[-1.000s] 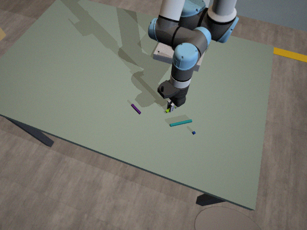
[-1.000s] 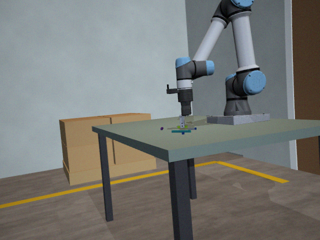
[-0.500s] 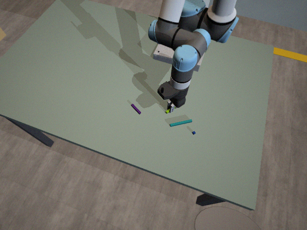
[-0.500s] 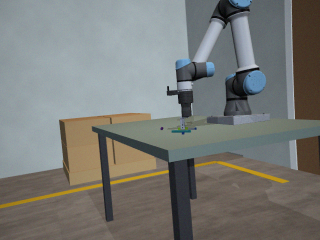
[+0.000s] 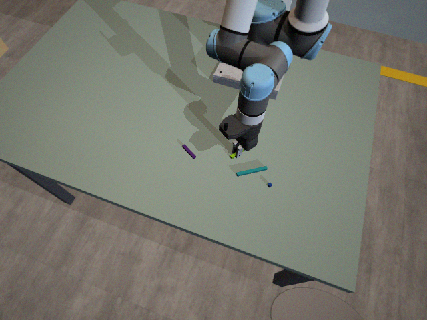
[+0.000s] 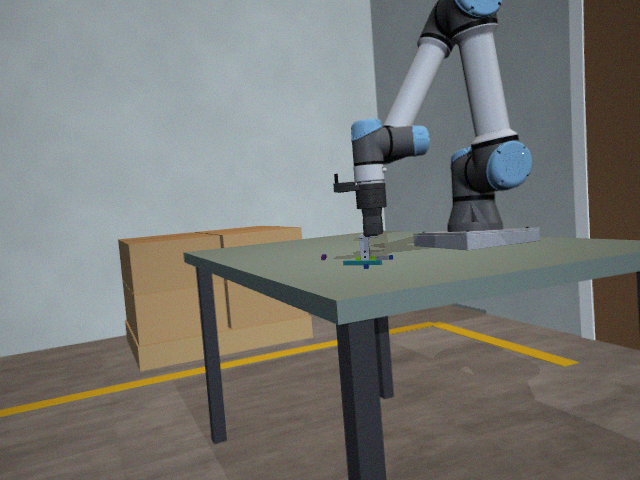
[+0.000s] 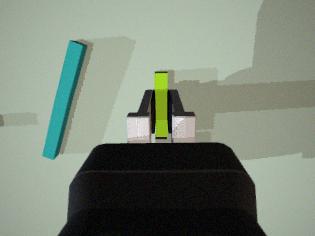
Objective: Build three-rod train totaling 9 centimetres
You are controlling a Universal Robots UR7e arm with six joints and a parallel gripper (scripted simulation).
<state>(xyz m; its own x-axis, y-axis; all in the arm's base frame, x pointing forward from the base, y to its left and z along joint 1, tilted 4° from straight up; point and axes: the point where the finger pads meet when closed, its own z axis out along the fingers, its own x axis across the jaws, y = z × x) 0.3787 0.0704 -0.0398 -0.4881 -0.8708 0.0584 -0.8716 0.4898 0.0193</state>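
Now: hand 10 mm above the lime rod. Also, from my hand: purple rod: 60 mm ahead, 150 mm to the right, 10 mm below; turquoise rod: 40 mm ahead, 70 mm to the left, 10 mm below; grey rod: 40 mm behind, 20 mm to the left, 10 mm below.
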